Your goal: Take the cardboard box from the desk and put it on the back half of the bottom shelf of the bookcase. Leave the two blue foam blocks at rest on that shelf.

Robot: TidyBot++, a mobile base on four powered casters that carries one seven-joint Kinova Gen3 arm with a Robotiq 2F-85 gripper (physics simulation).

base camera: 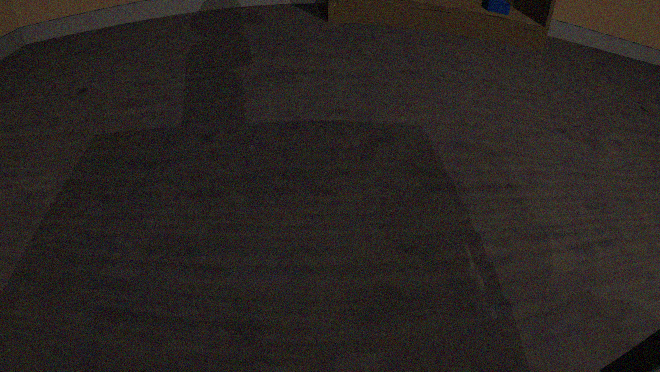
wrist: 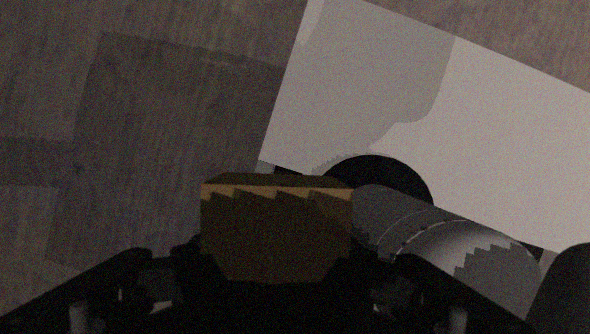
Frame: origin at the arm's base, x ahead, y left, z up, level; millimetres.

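Seen in the pictures: gripper, fingertip midpoint: (wrist: 276, 243); arm's base, origin of the base link: (wrist: 371, 222).
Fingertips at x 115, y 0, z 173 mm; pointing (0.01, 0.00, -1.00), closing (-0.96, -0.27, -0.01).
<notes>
Pixels of each thing's top centre, then the offset from my fingertips to it. "spot": a spot on its surface instead. Level surfaces: height alone.
- cardboard box, middle of its top: (wrist: 273, 295) 5 mm left, 2 mm back, 50 mm up
- blue foam block, surface spot: (base camera: 498, 6) spot: 658 mm right, 1183 mm ahead, 443 mm down
- floor, its level: 569 mm down
The cardboard box (wrist: 275, 230) is brown and dimly lit, low in the middle of the wrist view. My gripper (wrist: 276, 243) is shut on it, with a black finger at each side. The gripper does not show in the base camera view. The bookcase (base camera: 425, 22) shows at the top edge of the base camera view, right of the middle; its lowest part is visible. A blue foam block (base camera: 498, 6) sits on its bottom shelf towards the right side, cut off by the view's top edge. A second block cannot be made out. The desk does not show in either view.
Walls with a grey skirting board (base camera: 600, 40) flank the bookcase. A dark shadow lies across the floor (base camera: 575, 175) in front of it. In the wrist view, my white base top (wrist: 510, 130) and grey arm (wrist: 435, 235) lie beyond and right of the box.
</notes>
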